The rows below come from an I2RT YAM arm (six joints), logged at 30 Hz.
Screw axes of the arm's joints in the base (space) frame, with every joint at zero. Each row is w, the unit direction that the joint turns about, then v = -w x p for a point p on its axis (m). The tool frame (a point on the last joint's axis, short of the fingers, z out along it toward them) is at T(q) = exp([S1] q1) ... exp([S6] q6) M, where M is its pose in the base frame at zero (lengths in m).
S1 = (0, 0, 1, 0.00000, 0.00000, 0.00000)
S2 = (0, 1, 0, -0.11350, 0.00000, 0.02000)
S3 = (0, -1, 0, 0.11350, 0.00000, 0.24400)
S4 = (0, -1, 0, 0.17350, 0.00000, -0.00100)
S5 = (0, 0, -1, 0.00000, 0.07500, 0.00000)
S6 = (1, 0, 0, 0.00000, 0.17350, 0.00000)
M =
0 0 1 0.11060
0 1 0 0.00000
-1 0 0 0.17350
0 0 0 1
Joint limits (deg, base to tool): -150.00..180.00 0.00..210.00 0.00..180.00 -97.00..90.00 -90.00..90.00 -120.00..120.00
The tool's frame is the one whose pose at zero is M.
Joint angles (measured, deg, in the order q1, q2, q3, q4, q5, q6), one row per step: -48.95 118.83 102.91 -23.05 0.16 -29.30; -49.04 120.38 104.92 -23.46 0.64 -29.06; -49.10 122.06 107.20 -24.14 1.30 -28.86; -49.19 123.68 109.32 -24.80 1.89 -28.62; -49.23 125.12 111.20 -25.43 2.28 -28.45; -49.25 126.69 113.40 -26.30 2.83 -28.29; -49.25 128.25 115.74 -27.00 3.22 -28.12; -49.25 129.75 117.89 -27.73 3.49 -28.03; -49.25 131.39 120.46 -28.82 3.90 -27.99; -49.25 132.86 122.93 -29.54 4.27 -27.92
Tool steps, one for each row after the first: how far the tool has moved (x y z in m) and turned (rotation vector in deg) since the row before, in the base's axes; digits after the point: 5 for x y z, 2 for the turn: 0.00335 -0.00548 -0.00143 -0.11 0.05 -0.61; 0.00361 -0.00558 -0.00149 -0.11 0.25 -0.70; 0.00312 -0.00537 -0.00208 -0.01 0.24 -0.70; 0.00298 -0.00436 -0.00209 0.06 0.21 -0.45; 0.00323 -0.00454 -0.00181 0.03 0.32 -0.55; 0.00356 -0.00451 -0.00081 -0.14 0.03 -0.41; 0.00326 -0.00404 -0.00160 -0.01 0.13 -0.27; 0.00331 -0.00423 -0.00105 -0.03 0.28 -0.34; 0.00315 -0.00401 0.00027 -0.33 -0.05 -0.33
